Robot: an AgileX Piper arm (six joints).
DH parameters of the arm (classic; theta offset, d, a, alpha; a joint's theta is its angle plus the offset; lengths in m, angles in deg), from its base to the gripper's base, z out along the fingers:
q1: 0 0.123 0 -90
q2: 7.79 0 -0.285 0
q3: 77.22 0 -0.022 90
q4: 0 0.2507 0 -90
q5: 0 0 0 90
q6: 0 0.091 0 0
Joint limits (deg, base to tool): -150..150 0..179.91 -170..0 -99.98..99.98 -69.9..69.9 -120..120
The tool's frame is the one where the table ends.
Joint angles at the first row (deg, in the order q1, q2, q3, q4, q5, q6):
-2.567, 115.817, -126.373, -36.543, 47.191, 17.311
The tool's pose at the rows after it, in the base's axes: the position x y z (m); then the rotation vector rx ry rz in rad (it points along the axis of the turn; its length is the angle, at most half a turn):
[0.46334 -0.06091 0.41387 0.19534 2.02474 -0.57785]
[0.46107 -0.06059 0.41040 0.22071 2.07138 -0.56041]
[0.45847 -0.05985 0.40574 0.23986 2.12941 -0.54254]
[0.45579 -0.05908 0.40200 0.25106 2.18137 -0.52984]
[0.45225 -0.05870 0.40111 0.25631 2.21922 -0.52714]
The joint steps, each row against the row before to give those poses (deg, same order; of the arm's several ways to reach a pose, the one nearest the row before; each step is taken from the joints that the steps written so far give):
0.000, 0.000, -0.461, 0.679, 1.579, 0.347
0.001, 0.000, -0.139, 1.768, 2.658, -0.379
0.000, 0.001, -0.025, 2.074, 3.034, -0.851
-0.001, -0.039, -0.006, 1.695, 2.706, -0.934
0.000, -0.264, -0.011, 0.982, 2.243, -0.869

